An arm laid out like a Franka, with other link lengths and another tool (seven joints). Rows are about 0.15 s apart.
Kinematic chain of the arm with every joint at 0, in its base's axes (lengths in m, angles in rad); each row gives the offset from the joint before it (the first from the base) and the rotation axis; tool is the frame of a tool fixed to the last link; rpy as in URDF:
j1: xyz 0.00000 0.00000 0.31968 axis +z
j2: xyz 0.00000 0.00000 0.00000 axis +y
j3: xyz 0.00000 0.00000 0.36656 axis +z
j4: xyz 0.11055 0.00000 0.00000 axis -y
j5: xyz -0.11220 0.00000 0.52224 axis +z
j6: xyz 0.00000 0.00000 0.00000 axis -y
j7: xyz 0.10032 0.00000 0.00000 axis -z
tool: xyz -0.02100 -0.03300 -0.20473 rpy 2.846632 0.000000 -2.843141
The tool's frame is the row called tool.
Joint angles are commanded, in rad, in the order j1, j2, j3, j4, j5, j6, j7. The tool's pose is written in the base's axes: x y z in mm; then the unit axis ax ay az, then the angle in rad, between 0 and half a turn. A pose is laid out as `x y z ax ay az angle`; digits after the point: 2 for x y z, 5 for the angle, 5 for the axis.
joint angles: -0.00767 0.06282 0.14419 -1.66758 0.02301 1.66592 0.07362
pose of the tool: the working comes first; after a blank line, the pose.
Where each joint sits with the arm in this pose, in the base's axes (m; each line is computed from the numbers above, not from the rounded line before):
j1: 0.0000 0.0000 0.3197
j2: 0.0000 0.0000 0.3197
j3: 0.0230 -0.0002 0.6855
j4: 0.1323 0.0149 0.6786
j5: 0.6608 0.0871 0.7068
j6: 0.6608 0.0871 0.7068
j7: 0.7600 0.1005 0.7004
the tool: 0.7273 0.0710 0.4967

727.25 71.00 496.65 0.17191 -0.97172 -0.16189 3.02750
